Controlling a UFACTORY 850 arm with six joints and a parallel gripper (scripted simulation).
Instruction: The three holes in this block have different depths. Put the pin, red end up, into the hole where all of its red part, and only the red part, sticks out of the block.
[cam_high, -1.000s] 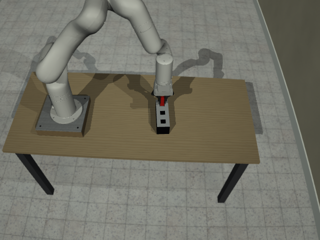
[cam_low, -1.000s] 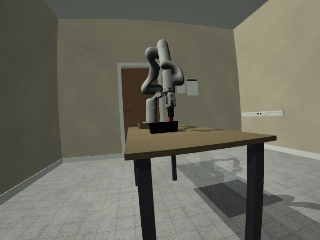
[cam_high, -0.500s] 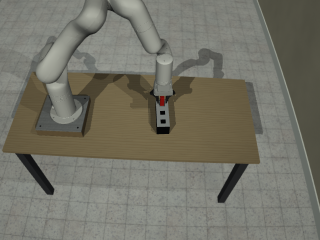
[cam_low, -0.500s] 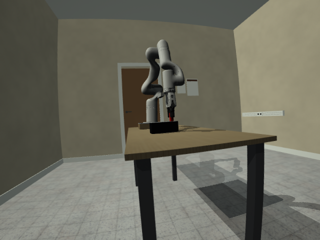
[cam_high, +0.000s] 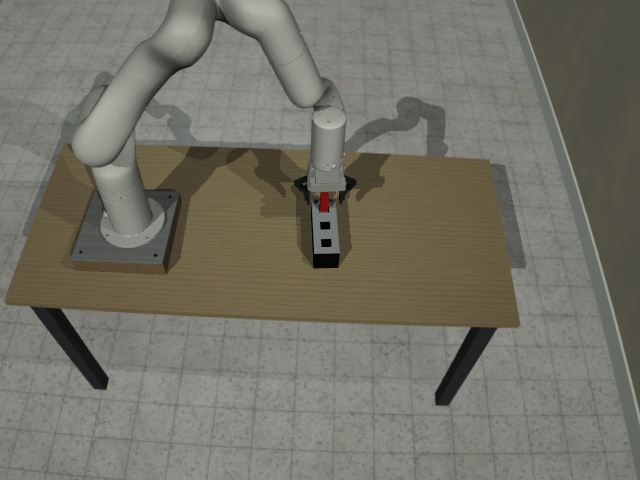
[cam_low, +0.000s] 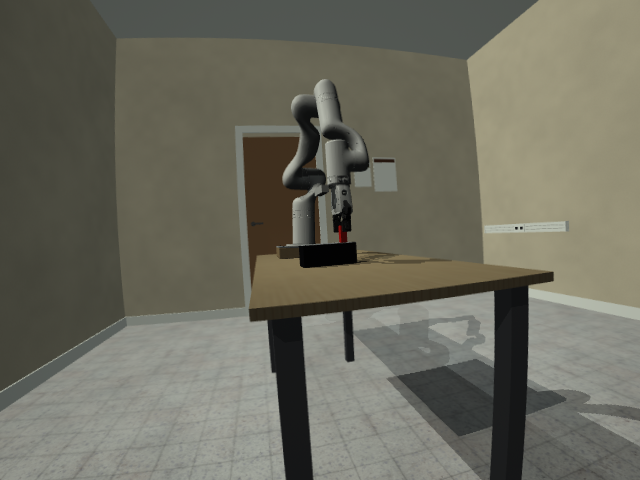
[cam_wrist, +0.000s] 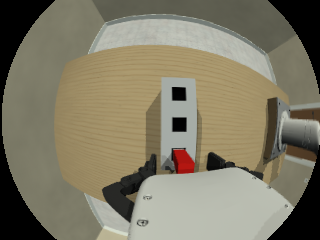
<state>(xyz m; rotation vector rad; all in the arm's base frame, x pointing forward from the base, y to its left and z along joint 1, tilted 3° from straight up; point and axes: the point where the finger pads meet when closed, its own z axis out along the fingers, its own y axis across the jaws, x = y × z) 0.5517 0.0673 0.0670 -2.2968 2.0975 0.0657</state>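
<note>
The pin is 1 cm below my hand. From my hand the other things lie so: black block 8 cm below, 6 cm to the right, 1 cm ahead.
</note>
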